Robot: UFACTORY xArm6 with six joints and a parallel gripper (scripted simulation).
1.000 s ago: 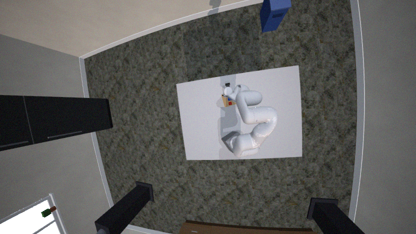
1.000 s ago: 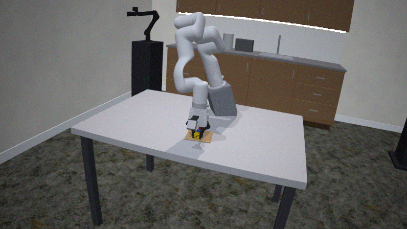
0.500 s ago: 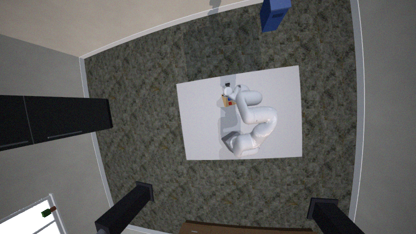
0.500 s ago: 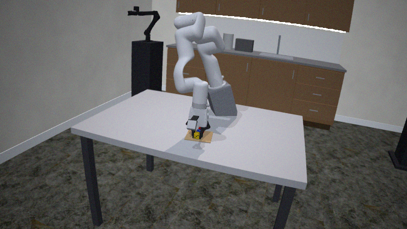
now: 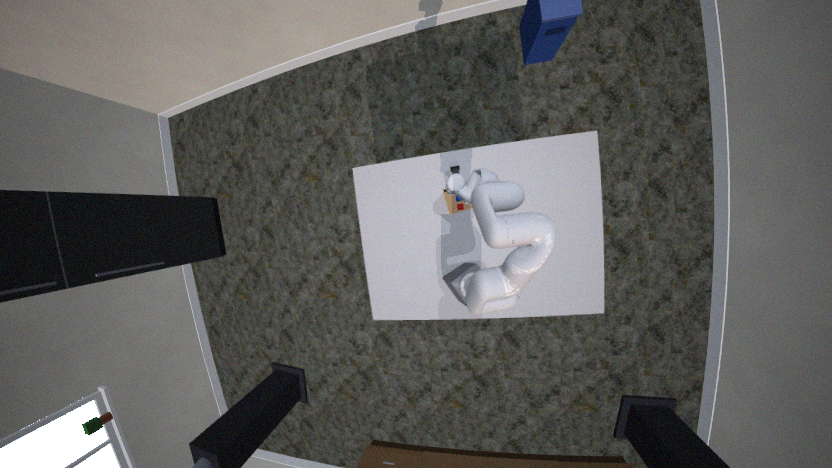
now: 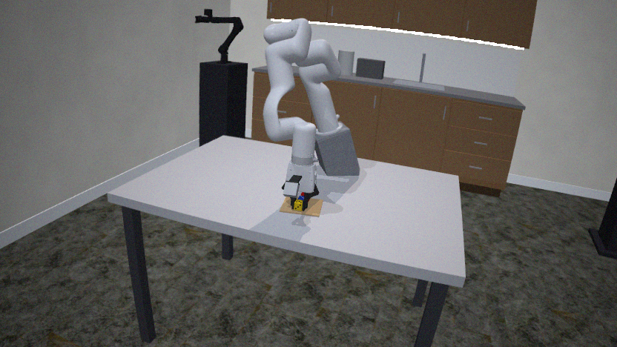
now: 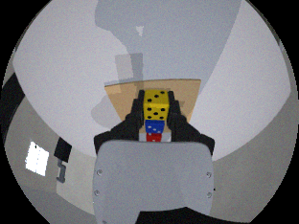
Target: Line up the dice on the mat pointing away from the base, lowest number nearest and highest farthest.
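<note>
My gripper is now 1 cm above the yellow die. Also, from my hand: red die: 9 cm behind, 2 cm to the right, 1 cm below; then blue die: 5 cm behind, 1 cm to the right, 1 cm below; then tan mat: 4 cm behind, 1 cm to the right, 3 cm below.
</note>
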